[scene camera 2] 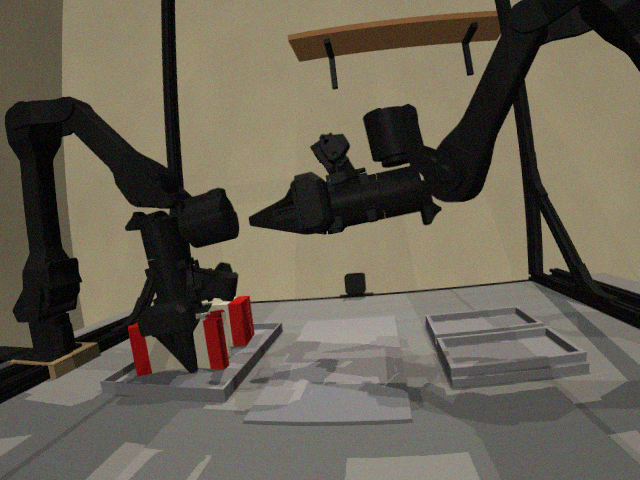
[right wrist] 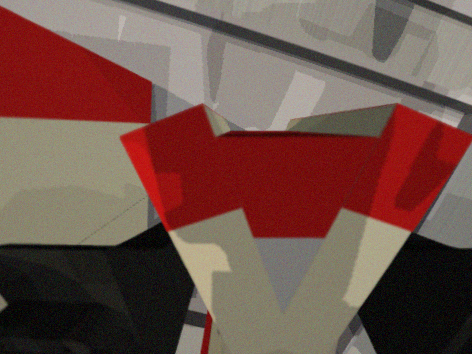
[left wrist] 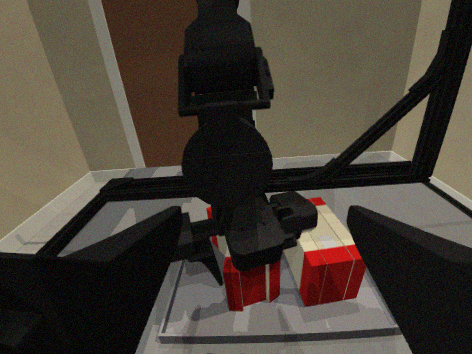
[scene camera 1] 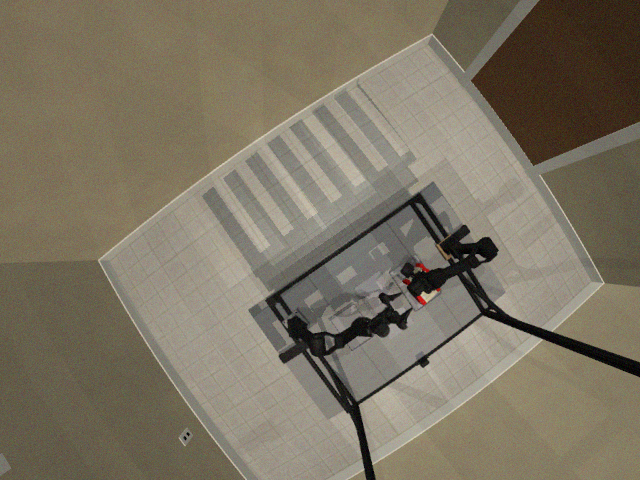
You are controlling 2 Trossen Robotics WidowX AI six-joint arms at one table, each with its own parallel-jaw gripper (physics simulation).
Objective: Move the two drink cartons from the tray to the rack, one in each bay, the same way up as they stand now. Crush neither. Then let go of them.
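Frame: origin at the left arm's base, x left, y ahead, z down, level; centimetres.
Seen in the pictures: left gripper, fingertip midpoint: (scene camera 2: 261, 222) (left wrist: 264, 214) (scene camera 1: 407, 300); right gripper, fingertip midpoint: (scene camera 2: 198, 364) (scene camera 1: 410, 278); left arm's base, link origin: (scene camera 1: 295, 323); right arm's base, link origin: (scene camera 2: 55, 351) (scene camera 1: 449, 247).
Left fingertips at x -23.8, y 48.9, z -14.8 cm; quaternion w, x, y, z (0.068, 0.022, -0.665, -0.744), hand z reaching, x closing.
Note:
Pixels of each thing's middle, then the offset from my left fingertips to it.
- grey tray, body centre: (right wrist: 194, 198) (left wrist: 270, 270) (scene camera 2: 204, 353) (scene camera 1: 416, 283) dx -2.8, dy +11.6, dz +18.4 cm
- far carton, body centre: (right wrist: 33, 211) (left wrist: 314, 245) (scene camera 2: 212, 322) (scene camera 1: 425, 291) dx -8.7, dy +11.9, dz +15.2 cm
- rack, body centre: (scene camera 2: 492, 337) (scene camera 1: 352, 328) dx +1.9, dy -29.1, dz +18.2 cm
Two red-and-cream drink cartons stand in the grey tray (scene camera 2: 239, 373) (left wrist: 270, 338) at the left of scene camera 2. My right gripper (scene camera 2: 186, 356) points straight down over the near carton (scene camera 2: 214, 340) (left wrist: 250, 286) (right wrist: 270, 182), with its fingers open on either side of it. In the right wrist view this carton narrows downward between the dark fingers. The far carton (scene camera 2: 240, 321) (left wrist: 329, 258) (right wrist: 94, 147) stands free beside it. My left gripper (scene camera 2: 252, 222) (scene camera 1: 398, 305) is open and empty. It hovers high over the table's middle, pointing at the tray. The rack (scene camera 2: 494, 376) with two low bays lies at the right, empty.
A wooden wall shelf (scene camera 2: 390, 33) hangs above the table. Black frame posts (scene camera 2: 170, 95) rise at the table's corners. A small black block (scene camera 2: 354, 284) sits at the table's back edge. The two arms are close together over the tray.

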